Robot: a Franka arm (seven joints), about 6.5 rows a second.
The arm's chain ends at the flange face. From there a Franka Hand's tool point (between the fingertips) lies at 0.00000 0.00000 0.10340 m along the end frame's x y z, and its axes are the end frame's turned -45 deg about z.
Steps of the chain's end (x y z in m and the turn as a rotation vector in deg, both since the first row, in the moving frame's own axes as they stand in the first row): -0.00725 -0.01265 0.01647 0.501 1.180 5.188; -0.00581 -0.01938 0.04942 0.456 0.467 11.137; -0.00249 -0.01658 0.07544 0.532 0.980 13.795
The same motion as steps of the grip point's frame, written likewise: 0.00592 -0.01311 0.01644 -0.480 1.189 5.188; 0.01076 -0.01768 0.04941 -0.008 0.653 11.137; 0.01181 -0.01269 0.07542 -0.317 1.069 13.795
